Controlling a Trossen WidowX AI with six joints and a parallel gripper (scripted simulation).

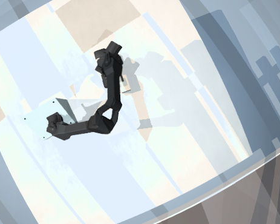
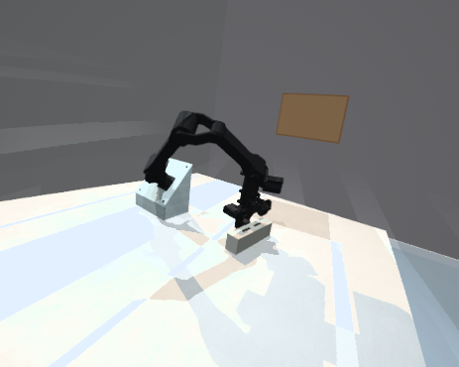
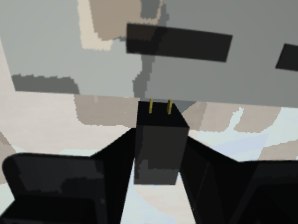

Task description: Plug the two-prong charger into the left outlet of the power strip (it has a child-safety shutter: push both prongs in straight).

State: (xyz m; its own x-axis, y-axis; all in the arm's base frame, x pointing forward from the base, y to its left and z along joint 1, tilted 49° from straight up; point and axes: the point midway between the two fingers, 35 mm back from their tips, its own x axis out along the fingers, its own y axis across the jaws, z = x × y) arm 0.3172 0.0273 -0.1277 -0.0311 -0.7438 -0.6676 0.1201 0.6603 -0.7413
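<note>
Right now the black two-prong charger is 2 cm ahead of my gripper tip and 1 cm above it.
</note>
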